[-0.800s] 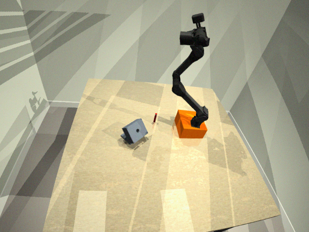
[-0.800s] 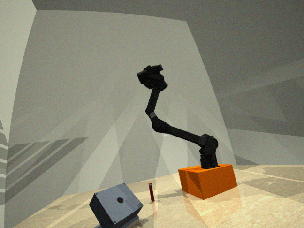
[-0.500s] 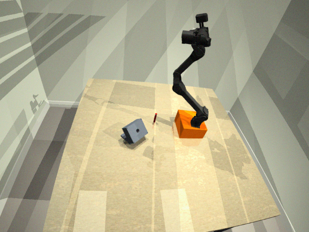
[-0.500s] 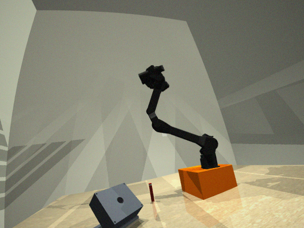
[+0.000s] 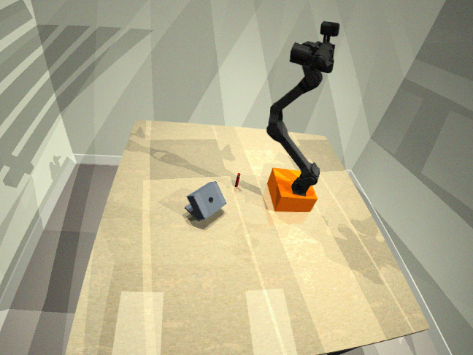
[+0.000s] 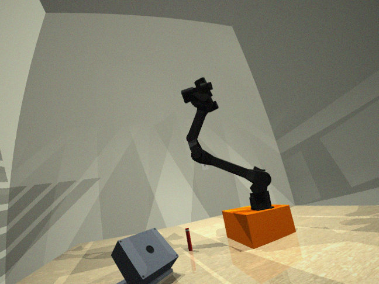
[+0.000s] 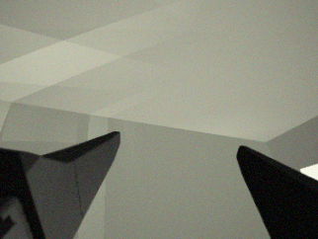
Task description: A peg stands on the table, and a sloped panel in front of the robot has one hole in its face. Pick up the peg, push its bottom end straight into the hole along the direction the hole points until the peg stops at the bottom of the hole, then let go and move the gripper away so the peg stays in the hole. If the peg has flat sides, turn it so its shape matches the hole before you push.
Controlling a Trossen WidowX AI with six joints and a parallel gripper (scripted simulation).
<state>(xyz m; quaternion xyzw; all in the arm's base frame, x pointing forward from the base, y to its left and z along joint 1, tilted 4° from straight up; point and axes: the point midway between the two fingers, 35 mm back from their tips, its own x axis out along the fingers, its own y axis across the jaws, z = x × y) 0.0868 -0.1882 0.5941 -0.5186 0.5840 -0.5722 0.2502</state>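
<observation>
Now: gripper tip 24 cm short of the red round peg, 16 cm to the right of it and 65 cm above it. From my gripper tip the other things lie so: grey-blue sloped panel 36 cm ahead, 34 cm to the left, 64 cm below.
</observation>
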